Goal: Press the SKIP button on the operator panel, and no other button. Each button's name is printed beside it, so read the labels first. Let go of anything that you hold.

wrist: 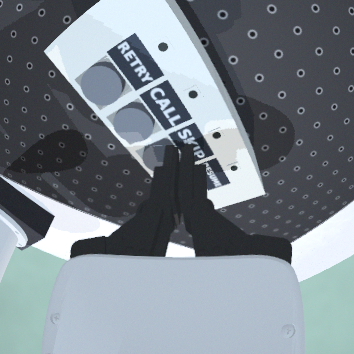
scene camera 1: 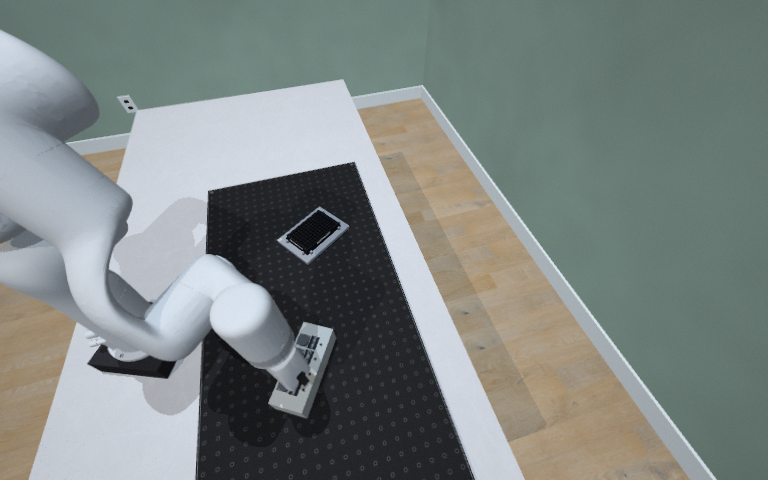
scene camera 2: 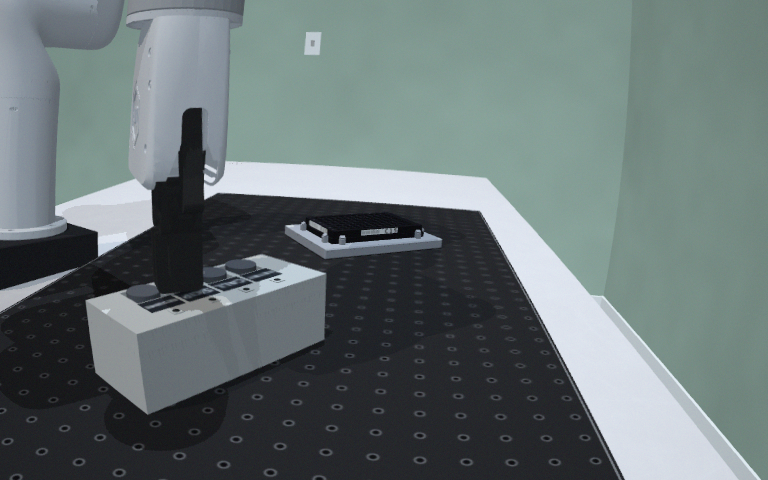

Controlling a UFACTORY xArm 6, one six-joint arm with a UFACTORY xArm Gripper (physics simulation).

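Where they show: gripper, fingertip midpoint: (wrist: 181,161) (scene camera 2: 178,288); arm's base at its link origin: (scene camera 2: 19,229).
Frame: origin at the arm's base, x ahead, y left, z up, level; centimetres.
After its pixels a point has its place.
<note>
The pale operator panel (scene camera 1: 291,403) {x 29.8, y -24.5, z 2.5 cm} (scene camera 2: 232,333) {x 35.2, y -20.6, z 0.5 cm} (wrist: 127,17) {x 37.6, y -13.0, z 2.5 cm} has a row of round grey buttons with printed labels. In the wrist view the RETRY button (wrist: 101,83) {x 33.8, y -13.2, z 2.8 cm}, CALL button (wrist: 132,122) {x 32.3, y -15.6, z 2.8 cm} and part of the SKIP button (wrist: 152,156) {x 30.4, y -17.7, z 2.7 cm} show; the RESUME label (wrist: 218,175) {x 31.1, y -22.4, z 2.5 cm} is readable, its button hidden. My gripper (scene camera 2: 180,289) {x 31.1, y -19.5, z 2.7 cm} (wrist: 181,161) {x 31.1, y -19.5, z 2.7 cm} is shut and empty. It points down with its tips at the SKIP button, between the RESUME button (scene camera 2: 143,292) {x 29.1, y -21.2, z 2.7 cm} and the CALL button (scene camera 2: 214,274) {x 32.5, y -16.2, z 2.8 cm}. The fingers hide the SKIP button in scene camera 2; how far down it sits cannot be told.
A black gridded block (scene camera 1: 314,229) {x 40.6, y 18.5, z -0.4 cm} (scene camera 2: 362,226) {x 40.4, y 16.1, z -0.4 cm} sits on a light plate (scene camera 1: 308,258) {x 37.5, y 10.2, z -1.6 cm} (scene camera 2: 385,250) {x 43.5, y 13.3, z -2.4 cm} with small posts, farther back on the black perforated mat (scene camera 1: 362,316) {x 47.0, y -9.3, z -2.8 cm} (scene camera 2: 419,339) {x 47.3, y -11.1, z -2.8 cm}. The mat lies on a white table (scene camera 1: 254,135) {x 26.5, y 73.6, z -4.1 cm}. The robot's black base (scene camera 1: 133,365) {x -0.7, y -7.1, z 0.4 cm} is left of the panel.
</note>
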